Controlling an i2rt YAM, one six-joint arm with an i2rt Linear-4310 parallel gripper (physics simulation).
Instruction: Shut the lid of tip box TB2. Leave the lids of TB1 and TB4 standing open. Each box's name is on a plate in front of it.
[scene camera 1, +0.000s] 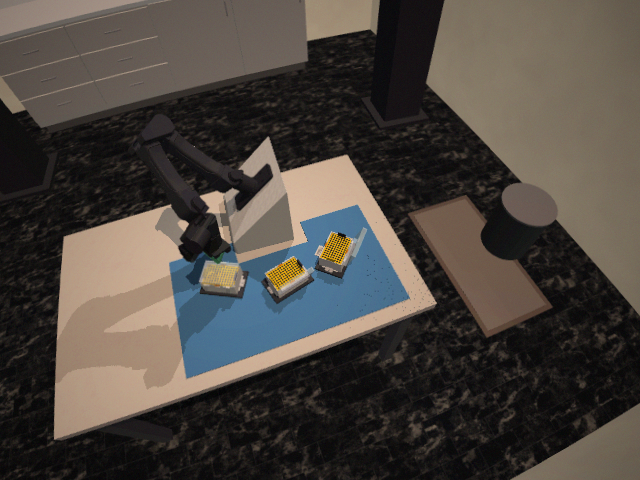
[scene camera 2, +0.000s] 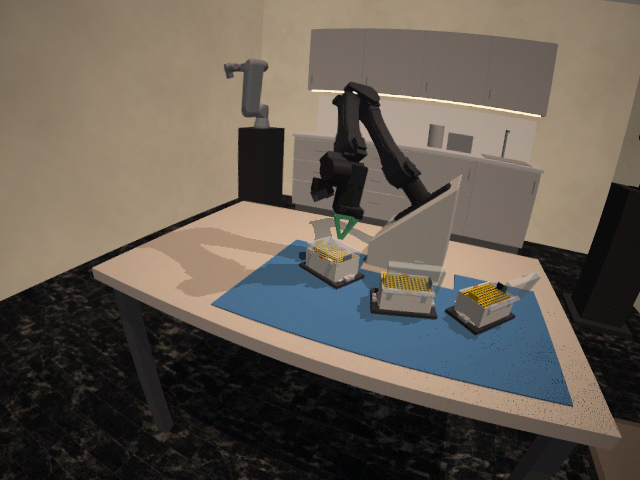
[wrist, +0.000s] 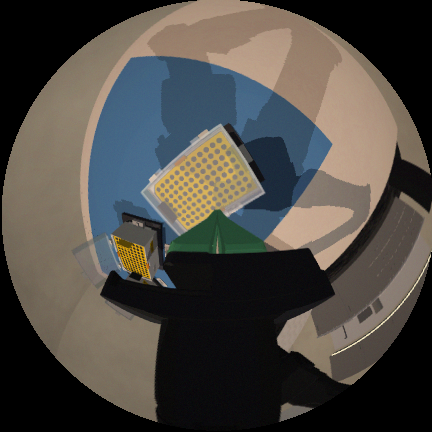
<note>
In view: my gripper (scene camera 2: 340, 239) and a tip box (scene camera 1: 270, 287).
My gripper also shows in the wrist view (wrist: 216, 214).
</note>
